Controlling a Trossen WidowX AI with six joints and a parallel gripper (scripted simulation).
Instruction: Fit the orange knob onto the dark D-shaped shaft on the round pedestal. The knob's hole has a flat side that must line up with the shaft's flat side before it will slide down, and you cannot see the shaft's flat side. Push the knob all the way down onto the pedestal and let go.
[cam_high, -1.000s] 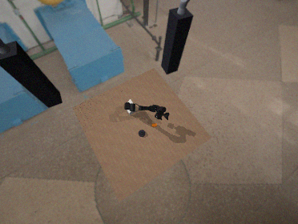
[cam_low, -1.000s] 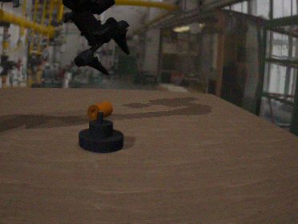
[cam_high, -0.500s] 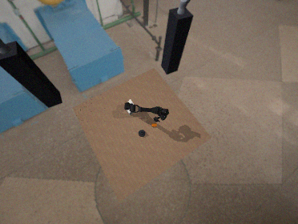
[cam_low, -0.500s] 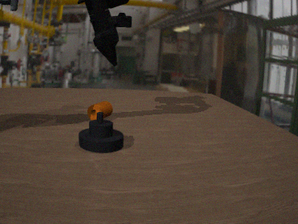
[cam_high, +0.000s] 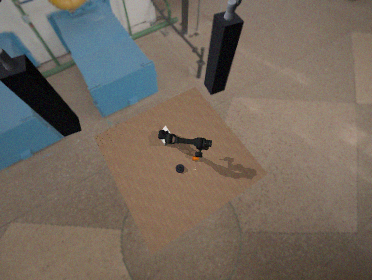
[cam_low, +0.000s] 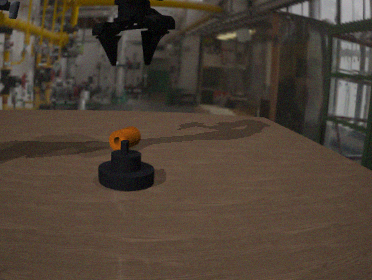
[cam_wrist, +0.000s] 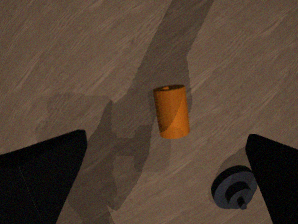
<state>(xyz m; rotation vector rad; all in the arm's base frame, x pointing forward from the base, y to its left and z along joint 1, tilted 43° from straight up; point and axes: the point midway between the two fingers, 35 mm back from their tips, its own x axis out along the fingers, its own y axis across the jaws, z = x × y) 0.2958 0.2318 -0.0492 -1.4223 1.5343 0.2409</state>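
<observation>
Right now the orange knob is 15 cm below my gripper tip and 3 cm to the right of it. Also, from my gripper tip: pedestal: 21 cm to the right, 14 cm below, 3 cm ahead.
</observation>
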